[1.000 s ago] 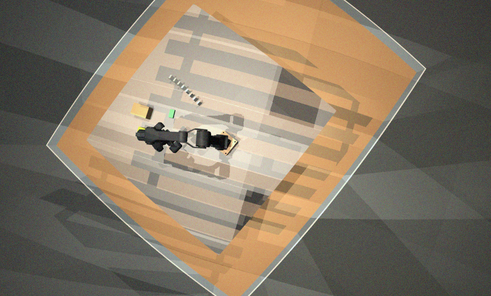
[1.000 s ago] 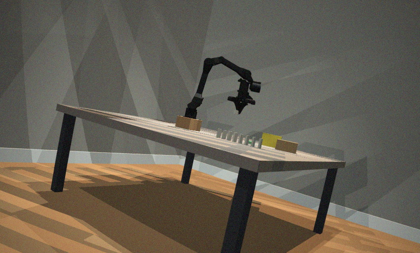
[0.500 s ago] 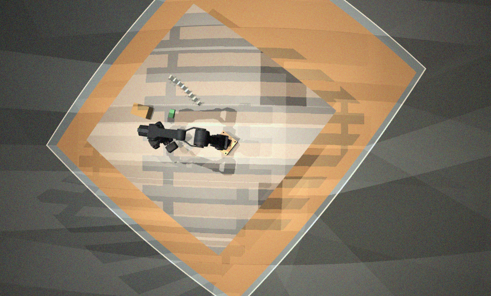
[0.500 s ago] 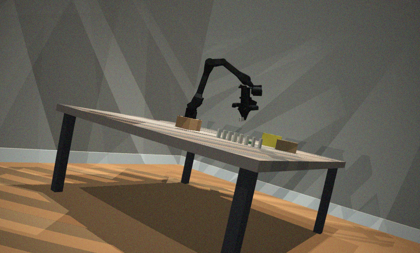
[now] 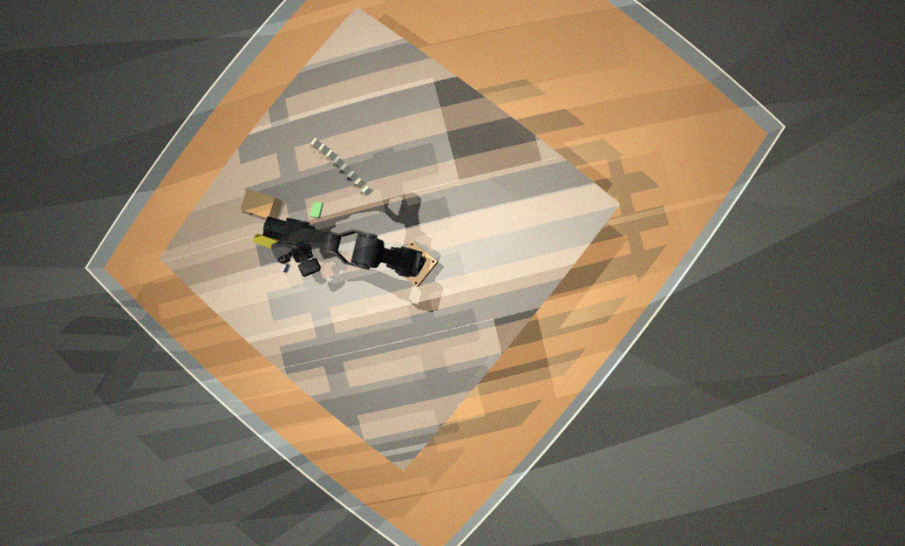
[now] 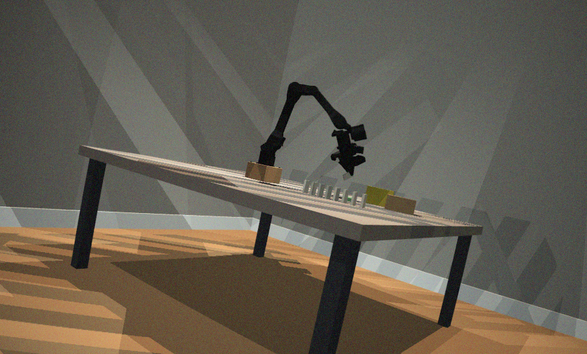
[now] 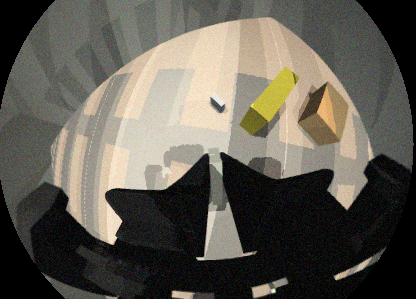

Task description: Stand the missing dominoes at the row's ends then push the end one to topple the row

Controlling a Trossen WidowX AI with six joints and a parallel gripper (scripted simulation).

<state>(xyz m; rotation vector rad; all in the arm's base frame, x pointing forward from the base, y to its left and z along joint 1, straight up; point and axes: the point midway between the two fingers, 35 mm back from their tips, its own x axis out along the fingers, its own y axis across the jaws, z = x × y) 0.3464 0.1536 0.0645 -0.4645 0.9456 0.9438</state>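
Right now my gripper tip is 90 mm above the small dark piece, 80 mm to the right of it and 70 mm short of it. Round my gripper tip: yellow block: 140 mm ahead, 70 mm below, 20 mm to the left; brown box: 260 mm ahead, 80 mm to the right, 80 mm below; green block: 170 mm to the right, 100 mm below, 70 mm ahead.
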